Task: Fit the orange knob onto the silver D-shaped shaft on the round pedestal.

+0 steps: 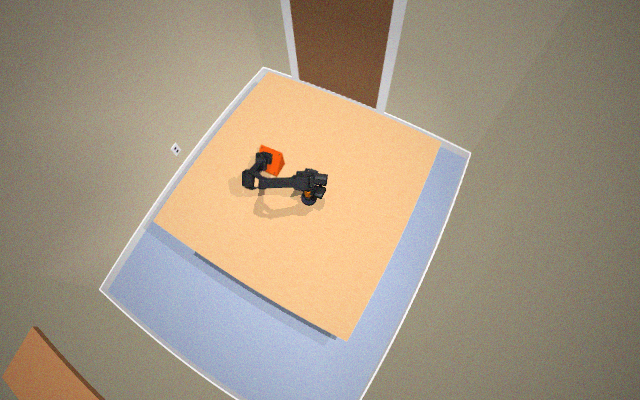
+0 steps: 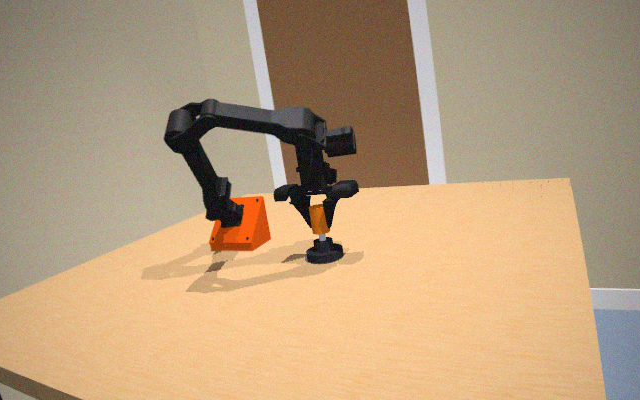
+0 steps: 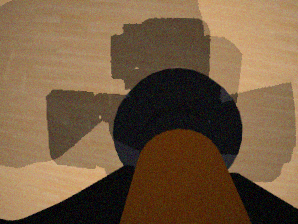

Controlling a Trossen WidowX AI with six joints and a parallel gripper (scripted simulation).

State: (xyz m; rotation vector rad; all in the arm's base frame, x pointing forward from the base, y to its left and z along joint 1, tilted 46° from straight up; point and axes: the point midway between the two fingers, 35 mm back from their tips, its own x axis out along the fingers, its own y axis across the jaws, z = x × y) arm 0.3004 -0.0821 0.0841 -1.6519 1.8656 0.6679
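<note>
My gripper tip is 3 cm below the orange knob. From my gripper tip the other things lie so: round pedestal (4 cm below).
</note>
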